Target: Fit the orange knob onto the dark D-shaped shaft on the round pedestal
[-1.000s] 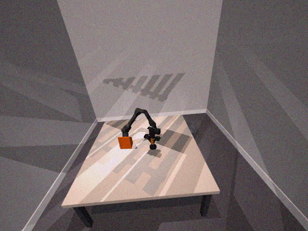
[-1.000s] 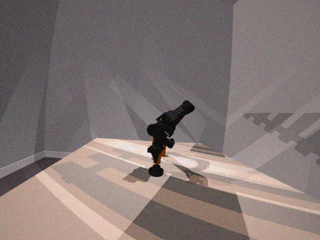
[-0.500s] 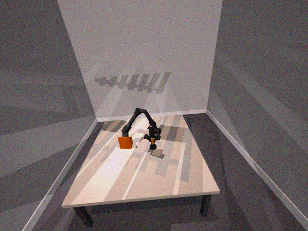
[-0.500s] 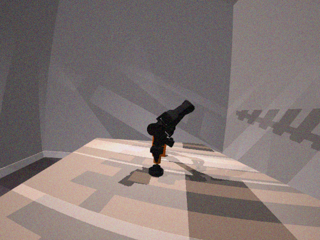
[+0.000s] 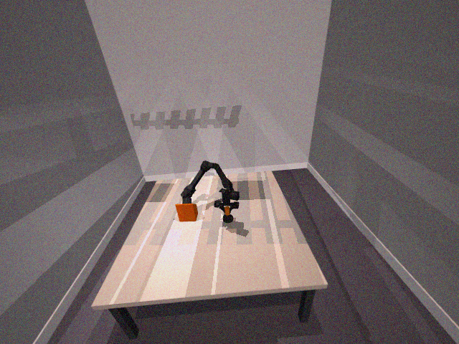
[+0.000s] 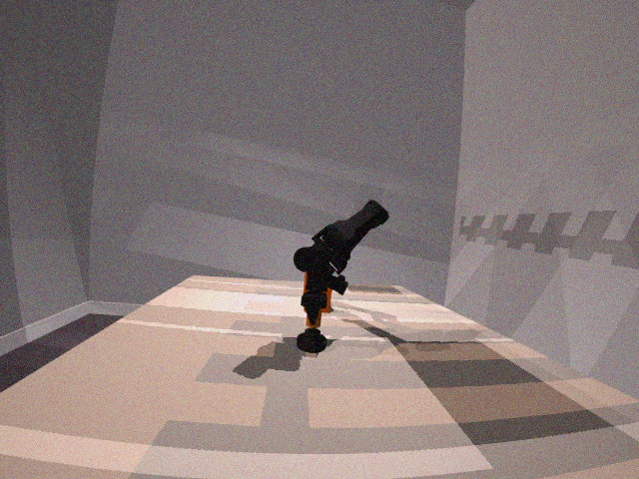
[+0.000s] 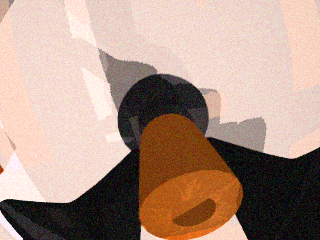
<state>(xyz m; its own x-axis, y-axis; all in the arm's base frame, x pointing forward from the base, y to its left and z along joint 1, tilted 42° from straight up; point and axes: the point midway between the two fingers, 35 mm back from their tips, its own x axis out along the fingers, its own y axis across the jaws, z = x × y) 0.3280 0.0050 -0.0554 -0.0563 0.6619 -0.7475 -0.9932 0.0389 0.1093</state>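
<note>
The orange knob lies 20 mm above my gripper tip. Round my gripper tip: pedestal (40 mm below).
</note>
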